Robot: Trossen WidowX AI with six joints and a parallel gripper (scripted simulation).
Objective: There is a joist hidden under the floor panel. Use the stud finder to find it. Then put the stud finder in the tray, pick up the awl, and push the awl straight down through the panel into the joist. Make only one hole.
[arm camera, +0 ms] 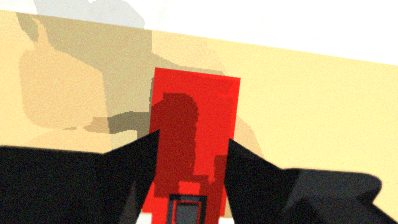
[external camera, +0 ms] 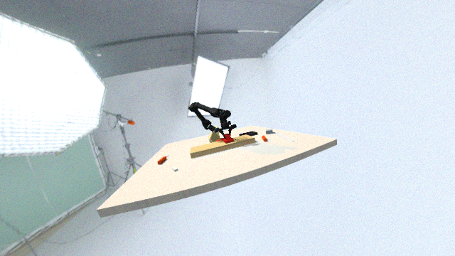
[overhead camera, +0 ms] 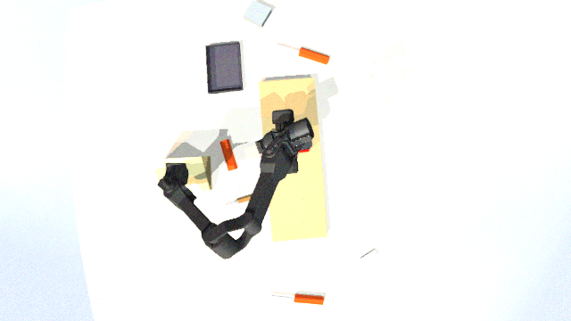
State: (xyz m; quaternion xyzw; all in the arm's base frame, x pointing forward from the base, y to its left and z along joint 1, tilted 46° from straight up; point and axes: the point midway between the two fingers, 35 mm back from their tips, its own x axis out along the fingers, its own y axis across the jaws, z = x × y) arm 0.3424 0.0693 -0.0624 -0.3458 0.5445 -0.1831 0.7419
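Now: gripper tip 240 mm to the right of the dark grey tray, 230 mm past it and 50 mm above it. Round my gripper tip: red stud finder: 20 mm behind, 20 mm above; pale grey block: 440 mm to the left, 120 mm behind, 50 mm below; awl: 200 mm to the right, 160 mm behind, 60 mm below.
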